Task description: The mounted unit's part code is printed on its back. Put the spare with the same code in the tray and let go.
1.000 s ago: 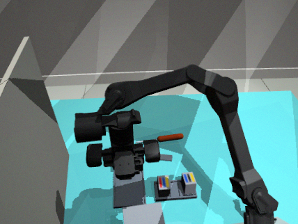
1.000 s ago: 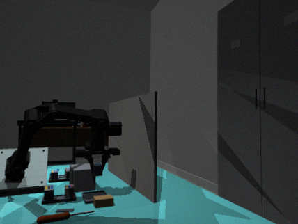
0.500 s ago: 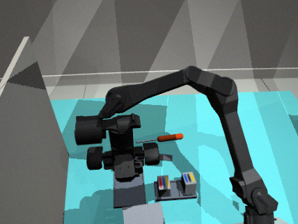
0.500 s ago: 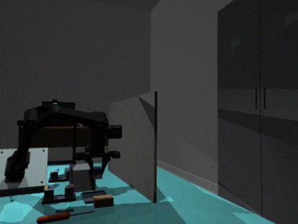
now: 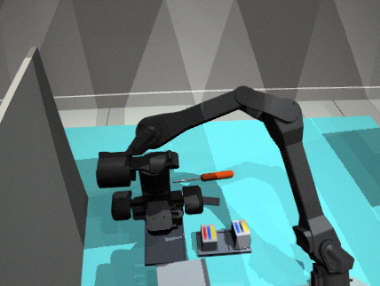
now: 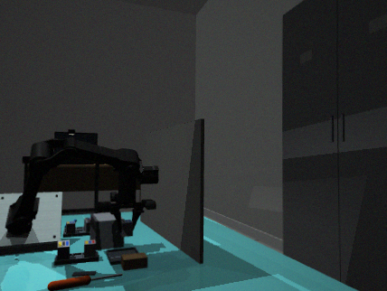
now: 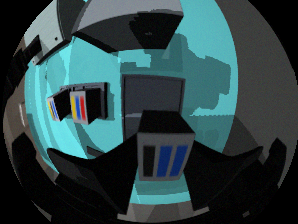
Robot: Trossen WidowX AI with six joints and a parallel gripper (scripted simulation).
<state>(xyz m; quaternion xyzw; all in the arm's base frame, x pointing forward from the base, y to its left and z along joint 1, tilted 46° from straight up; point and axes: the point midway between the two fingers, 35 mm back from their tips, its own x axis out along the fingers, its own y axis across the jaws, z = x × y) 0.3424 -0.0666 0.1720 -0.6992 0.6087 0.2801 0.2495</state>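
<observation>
Now: gripper tip 1 cm past the dark tray and 8 cm above it. From my gripper tip the other things lie so: brown block (2 cm ahead, 10 cm to the right, 6 cm below); then grey rack (15 cm behind, 1 cm to the left, 7 cm below); then grey mounted unit (6 cm behind, 19 cm to the left, 3 cm below).
</observation>
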